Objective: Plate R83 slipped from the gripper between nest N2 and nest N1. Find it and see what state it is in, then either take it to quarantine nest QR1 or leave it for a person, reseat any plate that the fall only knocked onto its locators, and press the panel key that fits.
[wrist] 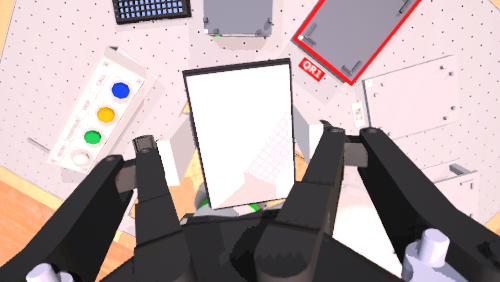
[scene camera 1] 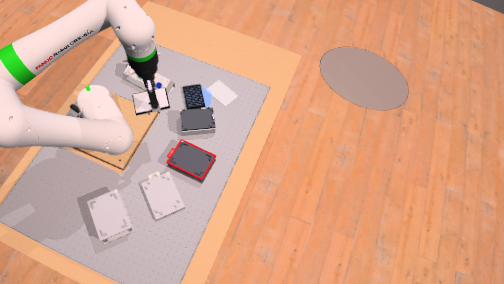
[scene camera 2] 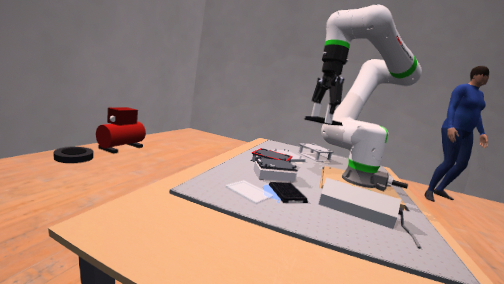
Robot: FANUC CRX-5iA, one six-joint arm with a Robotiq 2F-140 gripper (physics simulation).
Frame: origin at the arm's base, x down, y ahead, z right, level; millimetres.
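Seen in the pictures: gripper, fingertip midpoint: (wrist: 243, 123) (scene camera 2: 320, 121); arm's base, link origin: (scene camera 2: 359, 181).
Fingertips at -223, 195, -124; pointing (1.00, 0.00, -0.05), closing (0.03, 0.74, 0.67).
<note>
Offsets run from my fingertips to a thing's top centre, as dx, dy, dz. "pt": to the spot under its first point.
My gripper (scene camera 1: 153, 104) (scene camera 2: 323, 120) (wrist: 243, 123) is shut on a plate @(-20, -9, +11) (scene camera 1: 143, 102) (scene camera 2: 314, 119) (wrist: 240, 115) with a white face and black rim, held high above the table beside the key panel. Its number cannot be read. Quarantine nest QR1 @(+192, +193, +47) (scene camera 1: 191, 159) (scene camera 2: 272, 154) (wrist: 360, 30) has a red border, dark top and corner locators, with no plate seen on it. The key panel @(+154, -205, -175) (scene camera 1: 132, 75) (scene camera 2: 360, 201) (wrist: 97, 95) has blue, yellow, green and white keys in the wrist view. Two pale nests @(pt +222, +183, +230) (scene camera 1: 162, 195) @(pt +180, +81, +411) (scene camera 1: 109, 215) show bare tops; their labels are unreadable.
A dark-topped block @(pt +183, +117, -111) (scene camera 1: 198, 120) (scene camera 2: 275, 172) (wrist: 237, 15) stands between QR1 and a black grid tray @(+224, +9, -226) (scene camera 1: 193, 96) (scene camera 2: 287, 192) (wrist: 152, 9). A flat white rectangle @(pt +230, +99, -318) (scene camera 1: 221, 92) (scene camera 2: 247, 191) lies beyond the tray. A person (scene camera 2: 465, 110) stands behind the table at right.
</note>
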